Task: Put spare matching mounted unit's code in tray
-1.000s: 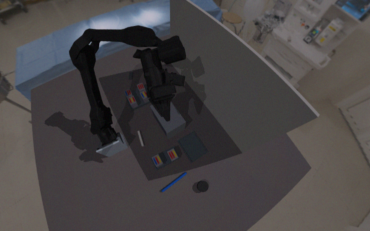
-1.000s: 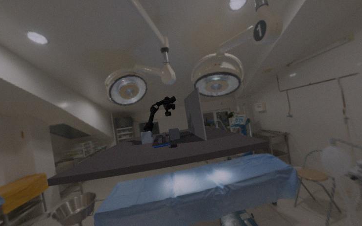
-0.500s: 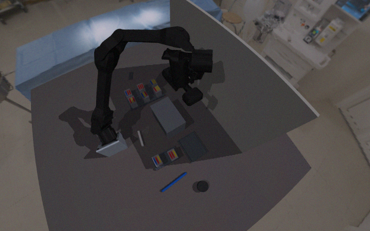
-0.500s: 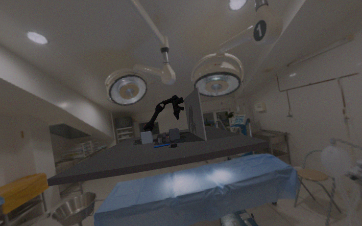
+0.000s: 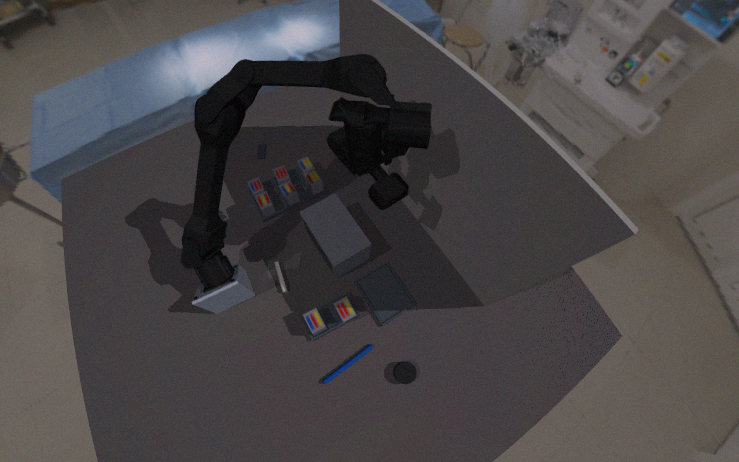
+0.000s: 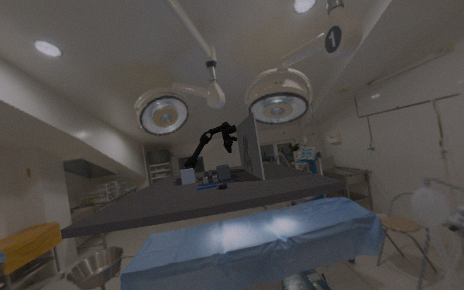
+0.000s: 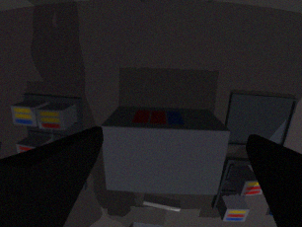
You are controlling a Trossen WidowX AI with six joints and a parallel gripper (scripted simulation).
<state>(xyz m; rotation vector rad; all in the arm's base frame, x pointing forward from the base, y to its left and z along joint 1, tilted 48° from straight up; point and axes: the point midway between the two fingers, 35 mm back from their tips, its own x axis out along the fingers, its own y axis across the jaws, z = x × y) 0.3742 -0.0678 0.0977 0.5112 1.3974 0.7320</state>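
Now: gripper tip 23 cm past the spare block, 21 cm to the right of it and 16 cm above it. The rest, counted from my gripper tip: mounted unit 15 cm below, 8 cm behind; then flat grey tray 19 cm below, 18 cm to the right, 2 cm behind; then tall grey panel 15 cm ahead, 3 cm above, 2 cm to the left.
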